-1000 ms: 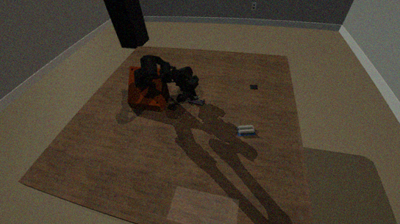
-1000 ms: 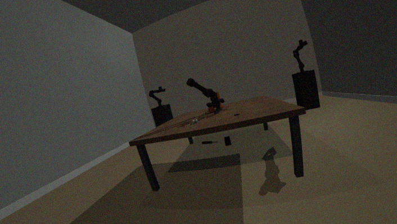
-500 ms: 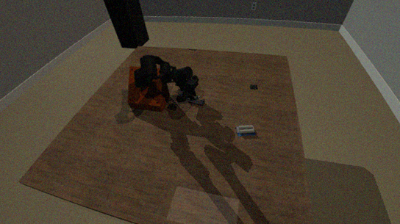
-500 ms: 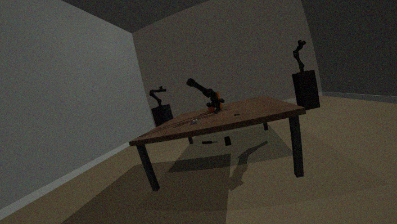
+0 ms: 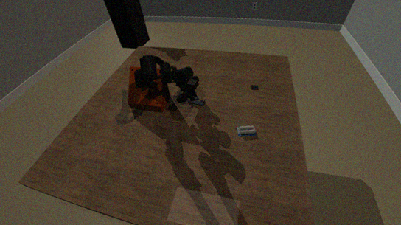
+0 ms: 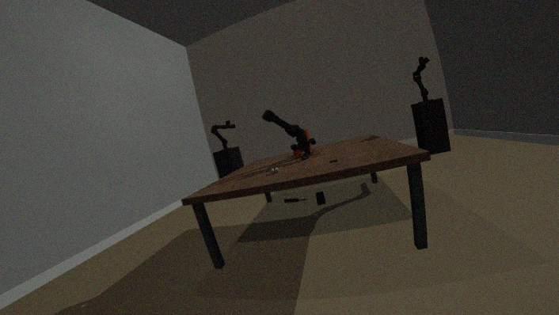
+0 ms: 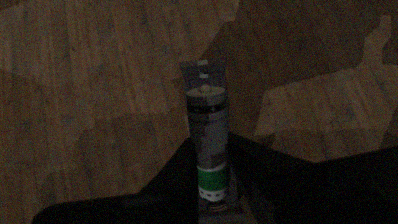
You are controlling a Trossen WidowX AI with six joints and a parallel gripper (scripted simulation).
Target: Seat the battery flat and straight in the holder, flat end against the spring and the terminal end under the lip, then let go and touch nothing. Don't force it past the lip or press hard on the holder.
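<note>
My gripper tip is right at the battery. The rest, counted from my gripper tip: black battery cover (32 cm ahead, 22 cm to the left, 3 cm below); battery blister pack (32 cm ahead, 14 cm to the right, 2 cm below).
</note>
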